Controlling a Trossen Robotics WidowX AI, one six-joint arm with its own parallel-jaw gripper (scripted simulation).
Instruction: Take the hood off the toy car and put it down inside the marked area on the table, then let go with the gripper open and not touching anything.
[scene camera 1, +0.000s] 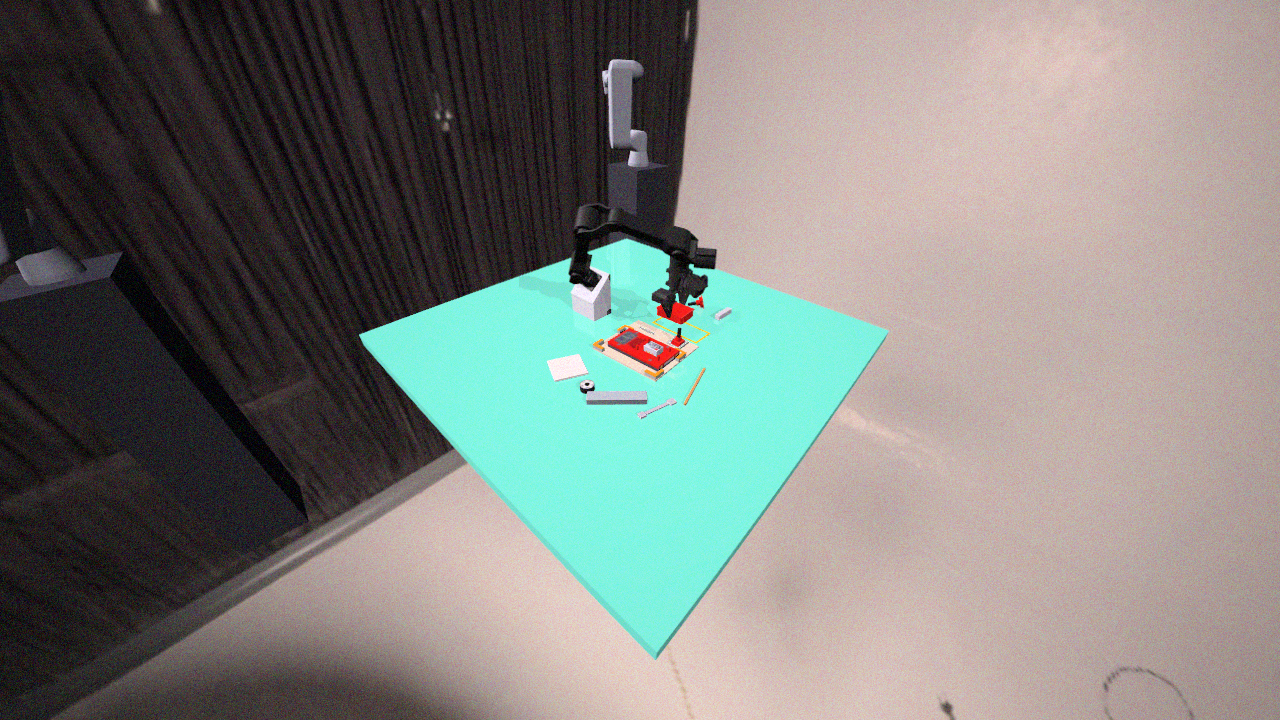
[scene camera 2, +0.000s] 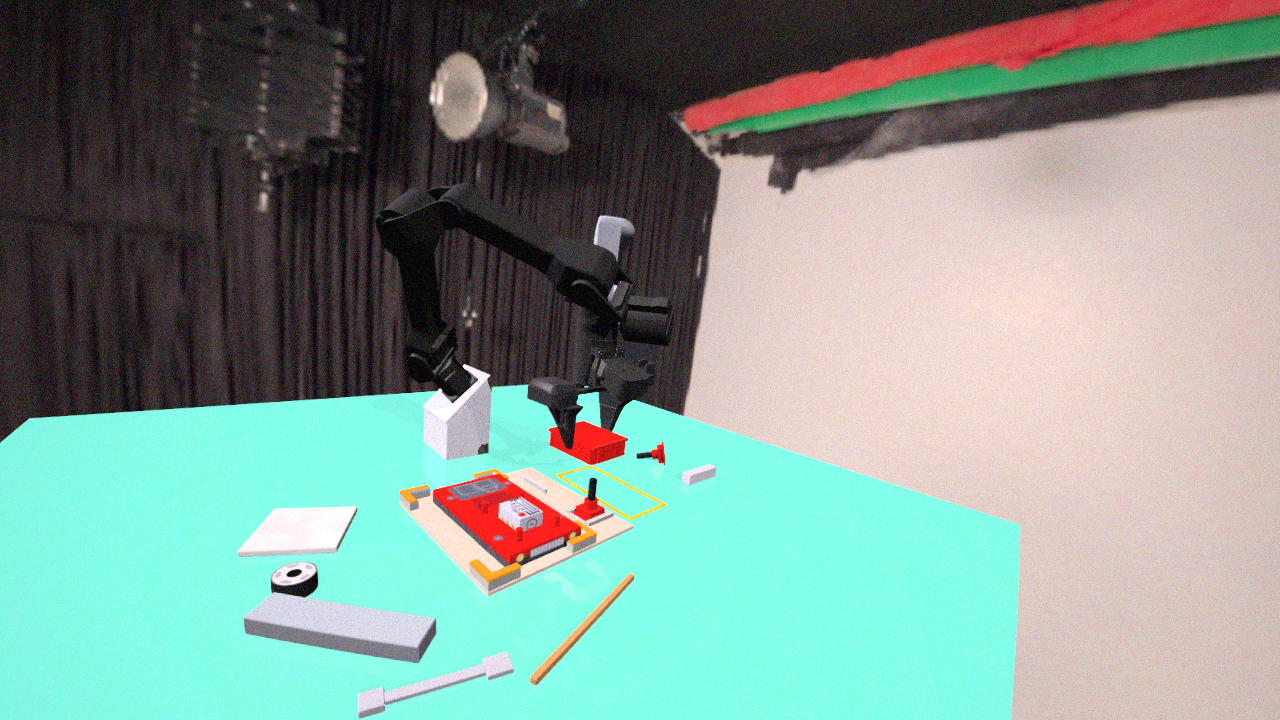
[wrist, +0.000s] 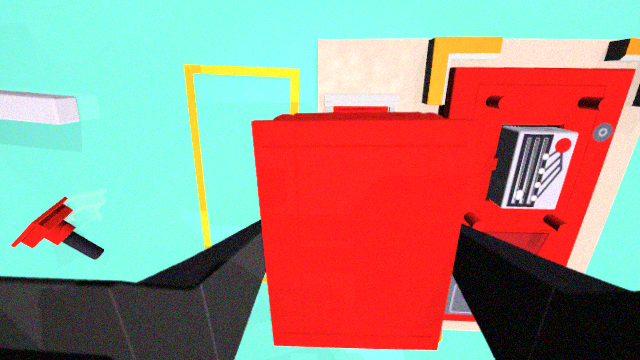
My gripper carries a hood. Further things: a toy car body, a grey engine block, a white tile and a grey bar.
My gripper is seen too in scene camera 1 and in the wrist view.
